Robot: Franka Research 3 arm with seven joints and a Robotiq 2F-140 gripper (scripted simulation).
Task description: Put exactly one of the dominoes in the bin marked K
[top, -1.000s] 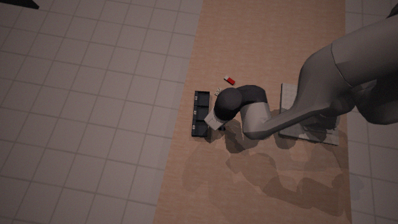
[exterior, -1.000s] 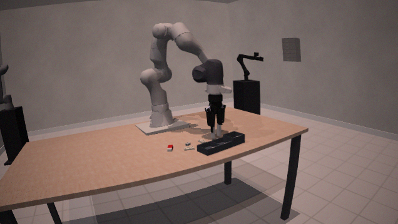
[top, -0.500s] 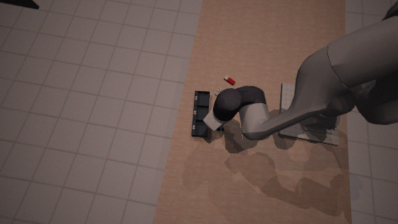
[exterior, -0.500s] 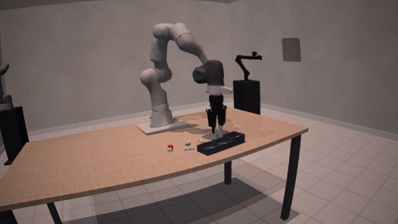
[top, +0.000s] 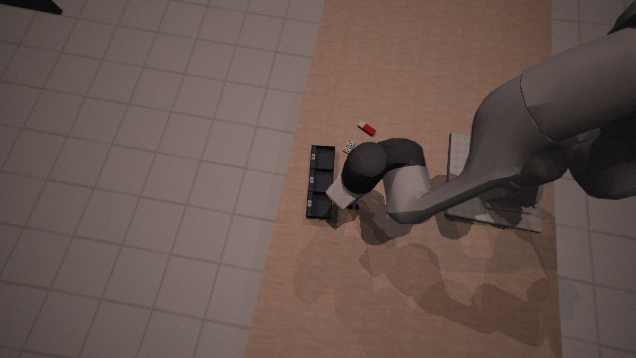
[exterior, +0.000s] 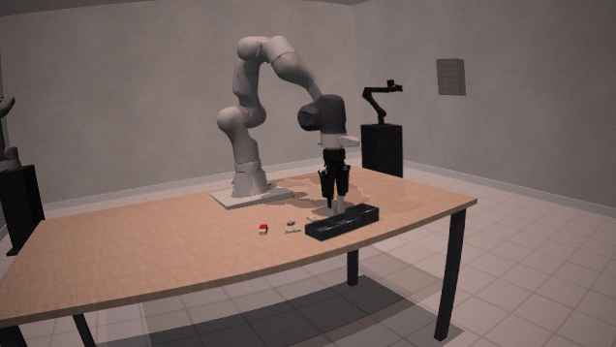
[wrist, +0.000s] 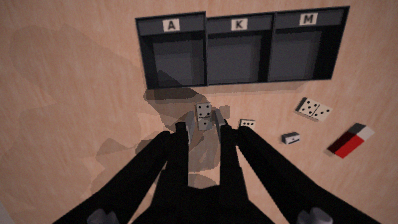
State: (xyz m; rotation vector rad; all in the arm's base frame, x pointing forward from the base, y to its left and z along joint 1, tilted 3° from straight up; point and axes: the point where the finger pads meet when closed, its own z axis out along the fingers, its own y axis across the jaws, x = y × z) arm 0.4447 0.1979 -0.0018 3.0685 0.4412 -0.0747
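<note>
The white domino is 40 mm below my hand. The rest, counted from my hand: red-and-white block (20 mm ahead, 270 mm to the right, 30 mm below); then bin (110 mm ahead, 20 mm to the right, 20 mm below); then grey piece (10 mm behind, 170 mm to the right, 30 mm below).
</note>
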